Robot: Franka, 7 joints.
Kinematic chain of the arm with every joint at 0, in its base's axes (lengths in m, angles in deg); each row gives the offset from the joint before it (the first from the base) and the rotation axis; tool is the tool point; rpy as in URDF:
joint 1: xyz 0 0 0.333 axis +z
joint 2: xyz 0 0 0 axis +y
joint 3: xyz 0 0 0.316 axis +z
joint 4: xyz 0.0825 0 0 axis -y
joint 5: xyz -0.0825 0 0.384 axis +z
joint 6: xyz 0 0 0 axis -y
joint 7: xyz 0.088 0 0 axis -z
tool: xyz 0 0 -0.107 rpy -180 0 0
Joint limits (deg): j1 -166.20..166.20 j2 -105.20..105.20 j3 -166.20..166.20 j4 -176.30..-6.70 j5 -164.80..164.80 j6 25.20..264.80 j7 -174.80..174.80
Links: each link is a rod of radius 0.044 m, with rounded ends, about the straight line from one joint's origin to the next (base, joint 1, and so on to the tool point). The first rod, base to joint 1, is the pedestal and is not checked.
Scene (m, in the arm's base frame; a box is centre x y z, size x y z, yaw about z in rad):
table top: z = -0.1
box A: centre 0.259 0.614 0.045 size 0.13 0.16 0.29 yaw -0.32
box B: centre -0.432 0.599 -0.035 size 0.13 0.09 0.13 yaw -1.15
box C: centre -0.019 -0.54 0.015 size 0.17 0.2 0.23 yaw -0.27
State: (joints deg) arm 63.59 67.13 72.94 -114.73 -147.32 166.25 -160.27
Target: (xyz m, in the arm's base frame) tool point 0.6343 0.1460 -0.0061
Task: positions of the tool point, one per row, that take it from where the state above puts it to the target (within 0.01 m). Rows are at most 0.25 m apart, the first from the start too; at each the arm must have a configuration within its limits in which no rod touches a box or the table.
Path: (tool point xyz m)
1: -0.3766 0.5049 0.2554
2: -0.3262 0.6080 0.3313
3: -0.2723 0.6692 0.4887
4: -0.2195 0.6524 0.7010
5: -0.0172 0.7304 0.5867
6: 0.1974 0.7281 0.4657
7: 0.3921 0.6489 0.3423
8: 0.5400 0.5085 0.2199
9: 0.6230 0.3313 0.1028
10: 0.6343 0.1459 -0.0061

